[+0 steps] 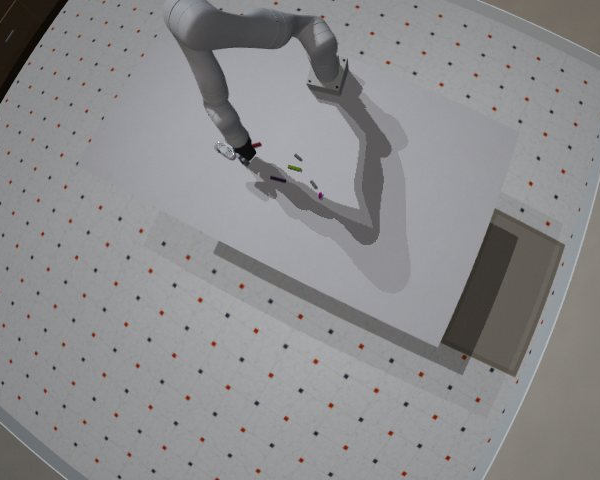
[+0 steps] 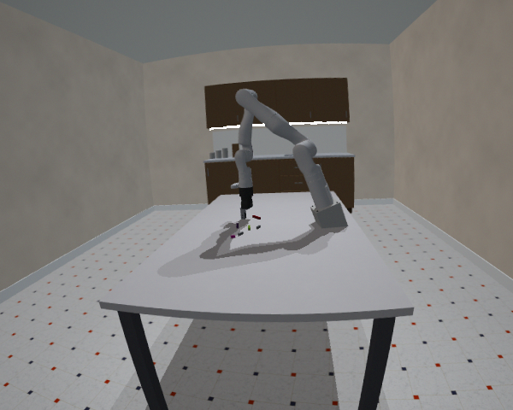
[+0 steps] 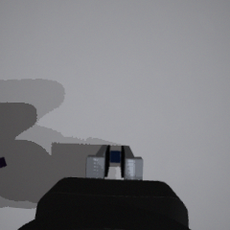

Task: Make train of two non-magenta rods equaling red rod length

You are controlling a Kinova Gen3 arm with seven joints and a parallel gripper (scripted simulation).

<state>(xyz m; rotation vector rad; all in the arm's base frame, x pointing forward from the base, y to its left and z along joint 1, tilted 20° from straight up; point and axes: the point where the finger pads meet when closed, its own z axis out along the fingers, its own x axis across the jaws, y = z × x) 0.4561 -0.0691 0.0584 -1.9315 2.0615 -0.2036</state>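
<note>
The blue rod lies 10 mm below my hand. Round my hand: purple rod 150 mm to the left, 20 mm behind, 10 mm below; lime rod 170 mm to the left, 90 mm behind, 10 mm below; red rod 70 mm behind, 20 mm to the right, 10 mm below.
</note>
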